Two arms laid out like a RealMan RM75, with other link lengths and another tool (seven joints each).
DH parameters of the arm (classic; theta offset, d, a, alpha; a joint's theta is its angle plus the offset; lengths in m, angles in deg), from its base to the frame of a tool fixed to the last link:
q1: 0 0.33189 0 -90
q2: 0 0 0 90
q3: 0 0.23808 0 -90
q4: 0 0 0 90
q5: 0 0.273 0 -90
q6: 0 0 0 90
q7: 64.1 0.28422 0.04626 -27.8
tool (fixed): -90 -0.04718 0 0
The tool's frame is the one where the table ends.
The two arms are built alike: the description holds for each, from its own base.
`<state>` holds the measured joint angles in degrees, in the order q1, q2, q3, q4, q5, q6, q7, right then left.
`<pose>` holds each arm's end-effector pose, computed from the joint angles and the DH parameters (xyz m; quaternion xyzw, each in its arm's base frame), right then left.
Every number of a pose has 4 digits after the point. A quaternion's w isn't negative.
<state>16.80 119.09 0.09 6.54 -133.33 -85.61 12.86 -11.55 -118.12 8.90 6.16 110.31 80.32 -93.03</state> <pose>0.3005 0.2442 -0.1292 -0.8008 -0.1812 0.4653 0.3307 -0.3824 0.3212 0.0379 0.5061 0.7739 0.3740 0.0712</pose>
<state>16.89 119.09 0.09 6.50 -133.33 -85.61 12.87 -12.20 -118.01 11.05 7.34 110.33 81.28 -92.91</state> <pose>0.3004 0.2448 -0.1291 -0.8008 -0.1819 0.4653 0.3304 -0.3744 0.3235 0.0372 0.5271 0.7667 0.3582 0.0777</pose>
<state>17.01 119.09 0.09 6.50 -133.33 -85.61 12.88 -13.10 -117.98 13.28 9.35 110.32 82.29 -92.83</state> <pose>0.2999 0.2454 -0.1291 -0.8006 -0.1827 0.4657 0.3299 -0.3658 0.3284 0.0392 0.5529 0.7564 0.3401 0.0806</pose>
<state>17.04 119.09 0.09 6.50 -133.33 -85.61 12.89 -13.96 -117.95 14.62 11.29 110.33 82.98 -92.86</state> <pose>0.2997 0.2455 -0.1291 -0.8005 -0.1828 0.4658 0.3298 -0.3596 0.3344 0.0435 0.5734 0.7469 0.3274 0.0790</pose>
